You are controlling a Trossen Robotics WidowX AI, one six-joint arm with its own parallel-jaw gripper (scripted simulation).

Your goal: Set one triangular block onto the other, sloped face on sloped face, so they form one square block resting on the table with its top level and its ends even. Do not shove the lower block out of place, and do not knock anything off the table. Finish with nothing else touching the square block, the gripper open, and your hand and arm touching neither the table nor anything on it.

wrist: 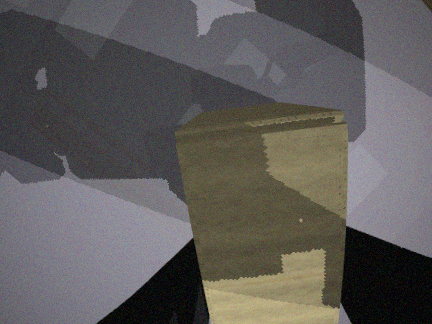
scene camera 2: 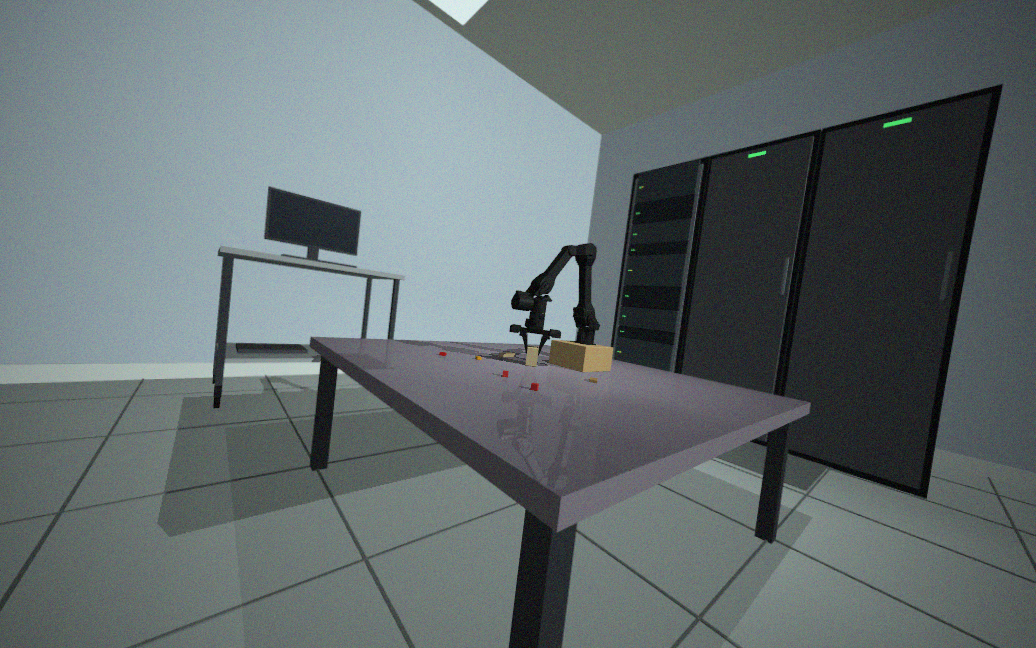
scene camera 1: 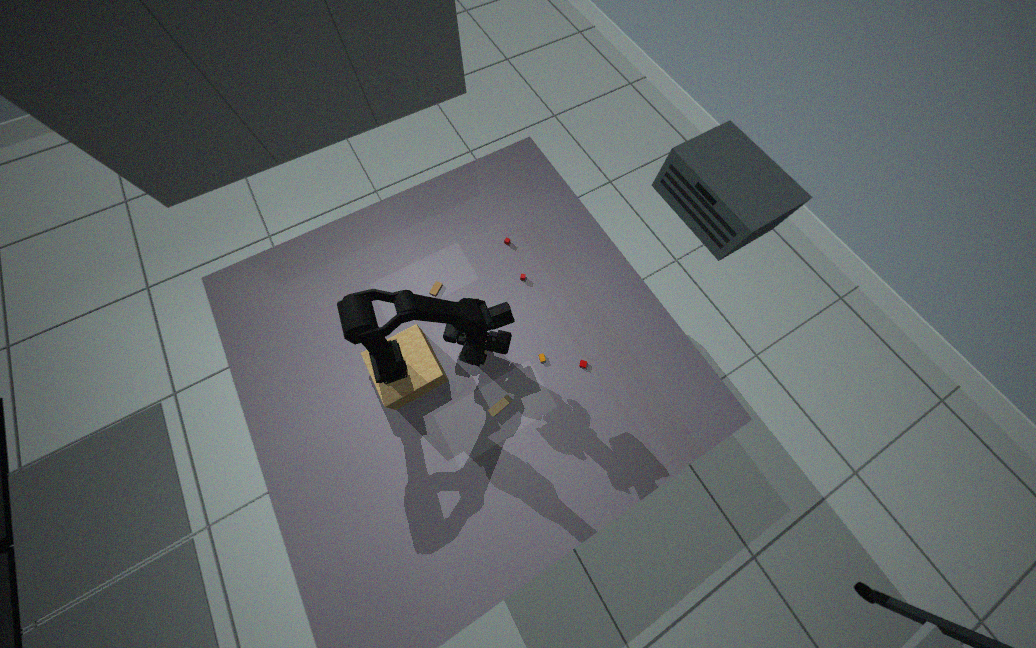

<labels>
gripper: wrist; scene camera 2; scene camera 1 480, 344
same spot on gripper: (wrist: 377, 275) = (scene camera 2: 539, 345)
</labels>
